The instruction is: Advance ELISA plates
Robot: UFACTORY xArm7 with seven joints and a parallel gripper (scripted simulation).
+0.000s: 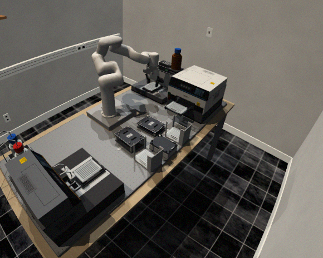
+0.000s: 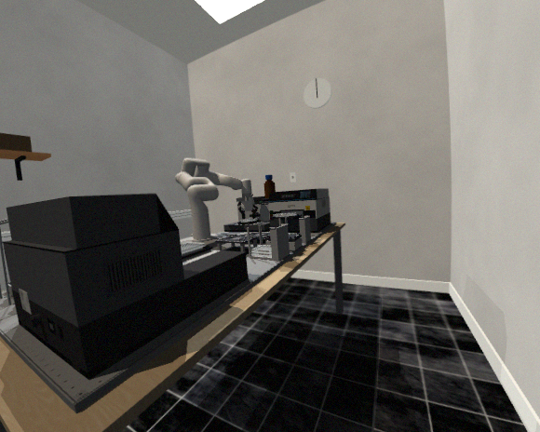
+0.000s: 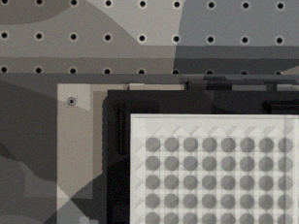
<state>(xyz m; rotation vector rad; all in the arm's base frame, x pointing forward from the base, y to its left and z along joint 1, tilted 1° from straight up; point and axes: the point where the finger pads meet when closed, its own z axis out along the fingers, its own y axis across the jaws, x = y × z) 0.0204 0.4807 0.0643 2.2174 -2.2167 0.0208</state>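
The dispenser tray lies 30 mm below my hand. Round my hand: brown bottle (110 mm ahead, 180 mm to the left, 190 mm above); N6 label (300 mm ahead, 290 mm to the right, 90 mm below); dispenser (180 mm to the left).
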